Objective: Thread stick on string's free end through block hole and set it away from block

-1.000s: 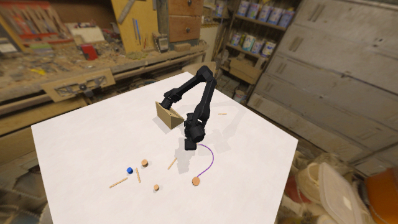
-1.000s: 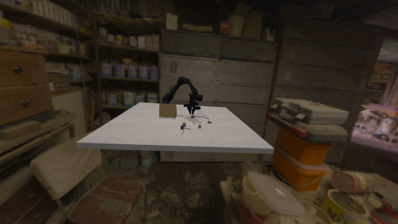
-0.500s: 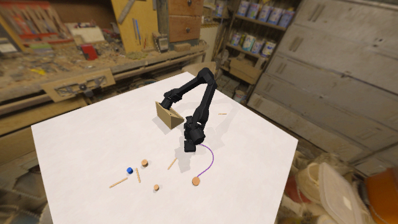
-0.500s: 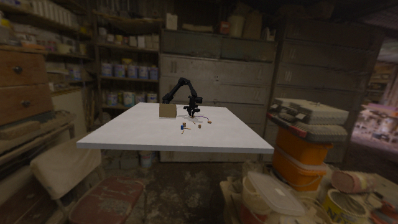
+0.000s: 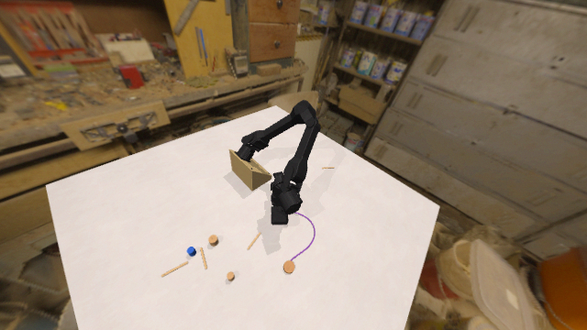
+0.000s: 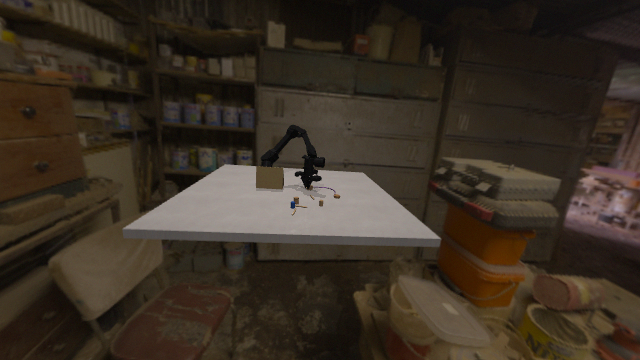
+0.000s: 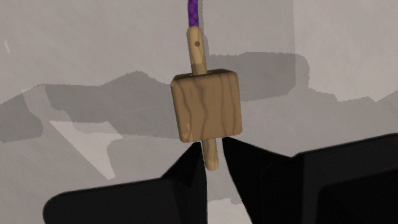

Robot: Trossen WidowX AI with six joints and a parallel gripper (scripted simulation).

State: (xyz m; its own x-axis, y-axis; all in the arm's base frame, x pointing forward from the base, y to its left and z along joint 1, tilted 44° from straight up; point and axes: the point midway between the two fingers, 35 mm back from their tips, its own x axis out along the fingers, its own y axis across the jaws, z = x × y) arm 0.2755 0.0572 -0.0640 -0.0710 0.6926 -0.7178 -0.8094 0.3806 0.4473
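Now: gripper tip 2 cm to the right of the small wooden block and 2 cm short of it. From my gripper tip the other things lie so: round wooden button (19 cm ahead, 10 cm to the right); thin wooden stick (4 cm to the left, 2 cm ahead); blue cylinder (33 cm to the right, 5 cm behind).
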